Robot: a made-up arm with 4 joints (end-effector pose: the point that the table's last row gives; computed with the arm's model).
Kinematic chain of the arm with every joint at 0, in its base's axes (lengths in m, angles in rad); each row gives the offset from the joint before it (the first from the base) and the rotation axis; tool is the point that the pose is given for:
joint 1: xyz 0 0 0.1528 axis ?
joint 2: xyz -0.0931 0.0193 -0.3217 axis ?
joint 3: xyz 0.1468 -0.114 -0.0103 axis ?
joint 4: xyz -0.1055 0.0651 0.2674 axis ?
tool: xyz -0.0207 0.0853 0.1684
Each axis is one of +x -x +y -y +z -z.
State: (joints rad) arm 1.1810 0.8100 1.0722 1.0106
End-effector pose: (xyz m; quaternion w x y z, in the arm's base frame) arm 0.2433 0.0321 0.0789 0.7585 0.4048 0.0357 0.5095
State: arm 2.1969 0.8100 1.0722 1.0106
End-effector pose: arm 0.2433 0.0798 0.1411 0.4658 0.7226 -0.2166 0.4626
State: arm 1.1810 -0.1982 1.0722 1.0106
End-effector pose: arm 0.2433 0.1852 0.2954 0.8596 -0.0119 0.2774 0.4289
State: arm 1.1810 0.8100 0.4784 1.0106
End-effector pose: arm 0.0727 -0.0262 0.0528 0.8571 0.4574 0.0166 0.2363
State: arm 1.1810 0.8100 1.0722 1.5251
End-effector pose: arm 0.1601 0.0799 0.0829 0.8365 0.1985 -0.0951 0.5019
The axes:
joint 1: +x
joint 2: +x
joint 3: +y
joint 4: -x

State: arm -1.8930 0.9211 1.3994 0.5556
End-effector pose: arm 0.3923 -0.1022 0.2430 0.5525 -0.5291 0.6301 -0.1331
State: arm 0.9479 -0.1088 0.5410 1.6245
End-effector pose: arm 0.0347 0.1980 0.2019 0.8903 -0.3688 0.0889 0.2520
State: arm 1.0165 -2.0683 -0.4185 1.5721
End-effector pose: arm -0.1355 0.4337 -0.0519 0.2504 -0.9456 -0.2007 -0.0534
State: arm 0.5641 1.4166 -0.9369 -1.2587
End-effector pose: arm -0.3436 0.1465 -0.3264 0.0436 -0.8912 0.4224 0.1595
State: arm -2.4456 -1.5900 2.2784 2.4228
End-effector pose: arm 0.1999 -0.2436 0.3664 0.4167 -0.0366 -0.6286 0.6556
